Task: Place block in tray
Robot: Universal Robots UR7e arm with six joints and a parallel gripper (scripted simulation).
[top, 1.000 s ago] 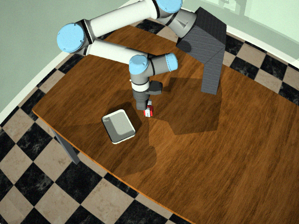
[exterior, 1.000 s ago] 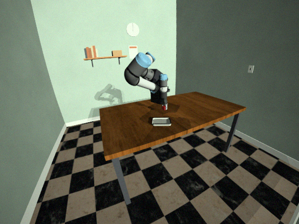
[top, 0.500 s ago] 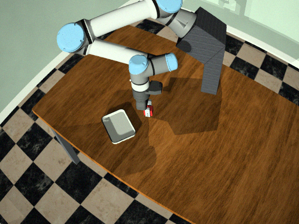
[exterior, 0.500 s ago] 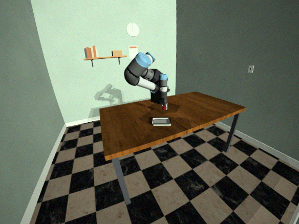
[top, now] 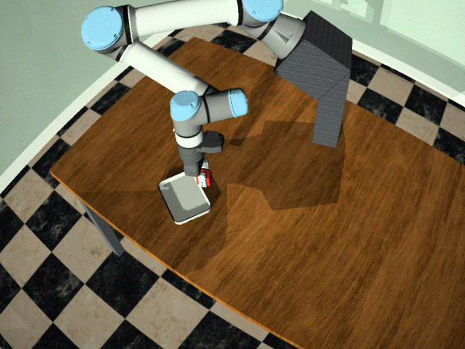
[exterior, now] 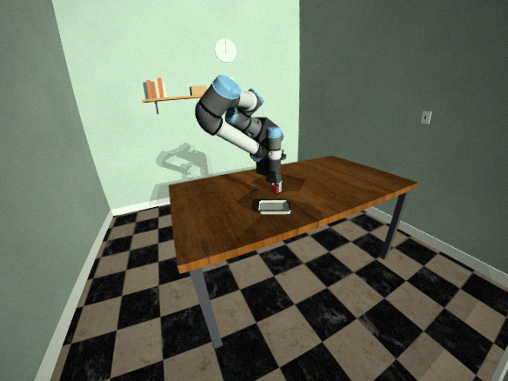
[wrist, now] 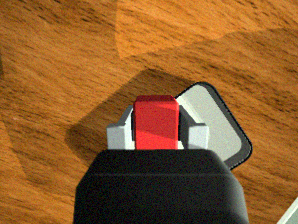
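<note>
The white tray is 70 mm below my hand, 60 mm to the right of it and 40 mm ahead of it. The rest, counted from my hand: red block right at my hand.
</note>
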